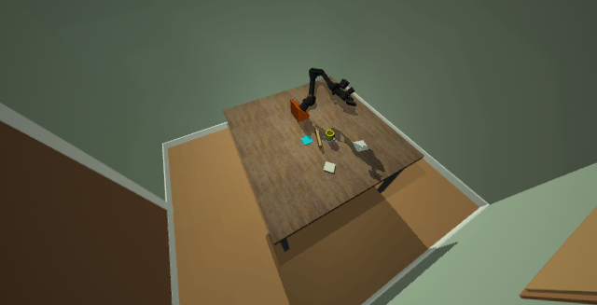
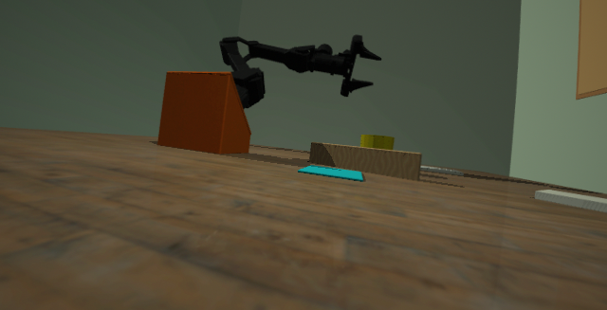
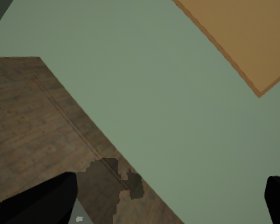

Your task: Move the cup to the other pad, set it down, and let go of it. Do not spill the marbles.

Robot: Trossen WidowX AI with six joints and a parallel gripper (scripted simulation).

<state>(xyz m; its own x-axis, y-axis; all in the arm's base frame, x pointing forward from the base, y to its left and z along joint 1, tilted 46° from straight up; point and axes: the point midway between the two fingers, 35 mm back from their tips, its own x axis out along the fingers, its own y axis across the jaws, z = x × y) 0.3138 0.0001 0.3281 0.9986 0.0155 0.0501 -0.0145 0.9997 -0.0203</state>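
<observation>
Right now my gripper tip is 30 mm past the cup, 200 mm to the left of it and 260 mm above it. The rest, counted from my gripper tip: wooden block: 70 mm behind, 280 mm to the right, 280 mm below; then cyan pad: 120 mm behind, 370 mm to the right, 300 mm below; then light blue pad: 20 mm behind, 200 mm to the right, 300 mm below.
</observation>
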